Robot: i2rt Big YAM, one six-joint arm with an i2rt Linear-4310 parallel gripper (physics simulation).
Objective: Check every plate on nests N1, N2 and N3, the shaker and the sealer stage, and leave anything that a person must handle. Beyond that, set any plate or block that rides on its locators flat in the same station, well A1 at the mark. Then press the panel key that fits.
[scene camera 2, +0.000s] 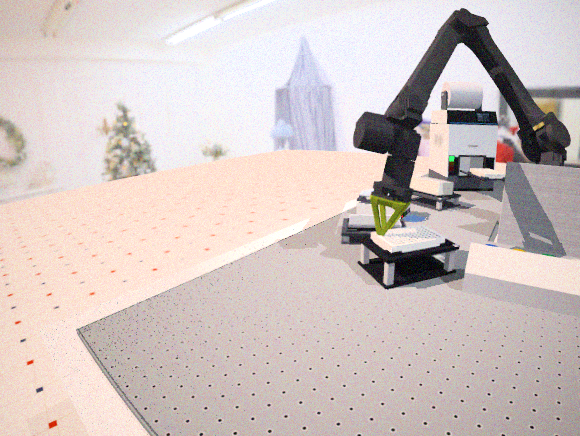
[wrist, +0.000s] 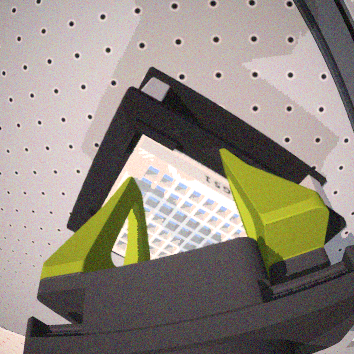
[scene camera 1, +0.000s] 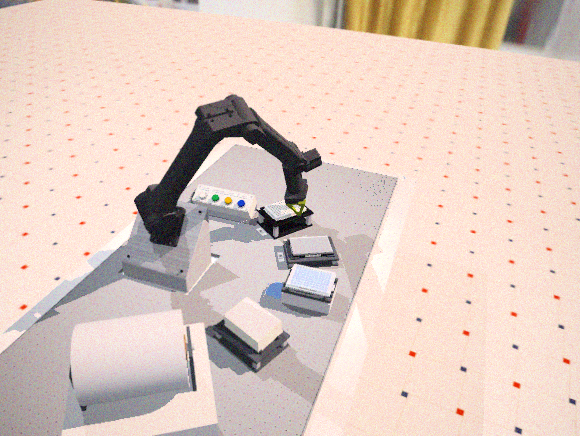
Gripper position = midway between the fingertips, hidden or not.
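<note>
My gripper point(scene camera 2: 382, 233) is visible, and the wrist view point(wrist: 178, 171) shows the gripper too. The white button box point(scene camera 2: 516, 276) appears in scene camera 1 point(scene camera 1: 222, 203) as well. Also present: a cream plate point(scene camera 1: 257, 327) and a blue-white plate point(scene camera 1: 317, 281). The cream plate is out of frame in the wrist view, and the blue-white plate is out of frame in the wrist view too.
</note>
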